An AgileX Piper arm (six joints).
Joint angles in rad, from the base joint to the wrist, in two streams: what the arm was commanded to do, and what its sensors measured. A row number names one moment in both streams.
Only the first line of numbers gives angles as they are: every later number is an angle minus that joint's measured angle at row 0.
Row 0, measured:
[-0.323 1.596 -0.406 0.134 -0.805 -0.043]
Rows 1 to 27, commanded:
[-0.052 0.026 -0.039 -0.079 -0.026 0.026]
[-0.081 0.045 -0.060 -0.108 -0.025 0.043]
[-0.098 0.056 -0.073 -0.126 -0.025 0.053]
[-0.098 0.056 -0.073 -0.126 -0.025 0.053]
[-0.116 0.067 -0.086 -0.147 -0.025 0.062]
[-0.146 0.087 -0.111 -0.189 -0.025 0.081]
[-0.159 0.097 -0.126 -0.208 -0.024 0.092]
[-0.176 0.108 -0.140 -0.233 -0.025 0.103]
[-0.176 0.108 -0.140 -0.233 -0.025 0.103]
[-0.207 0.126 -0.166 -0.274 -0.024 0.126]
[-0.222 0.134 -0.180 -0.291 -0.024 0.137]
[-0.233 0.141 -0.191 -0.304 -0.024 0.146]
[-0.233 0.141 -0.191 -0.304 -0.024 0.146]
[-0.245 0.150 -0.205 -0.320 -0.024 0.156]
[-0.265 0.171 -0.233 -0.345 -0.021 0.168]
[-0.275 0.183 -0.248 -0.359 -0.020 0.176]
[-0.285 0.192 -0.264 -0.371 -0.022 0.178]
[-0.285 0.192 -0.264 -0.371 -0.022 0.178]
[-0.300 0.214 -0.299 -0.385 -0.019 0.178]
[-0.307 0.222 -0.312 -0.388 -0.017 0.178]
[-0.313 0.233 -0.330 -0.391 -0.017 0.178]
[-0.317 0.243 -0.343 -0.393 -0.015 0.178]
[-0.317 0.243 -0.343 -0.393 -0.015 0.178]
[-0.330 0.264 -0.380 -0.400 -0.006 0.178]
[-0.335 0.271 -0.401 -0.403 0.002 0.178]
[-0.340 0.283 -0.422 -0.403 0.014 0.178]
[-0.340 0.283 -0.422 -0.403 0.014 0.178]
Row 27, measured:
[-0.323 0.262 -0.368 -0.389 0.001 0.176]
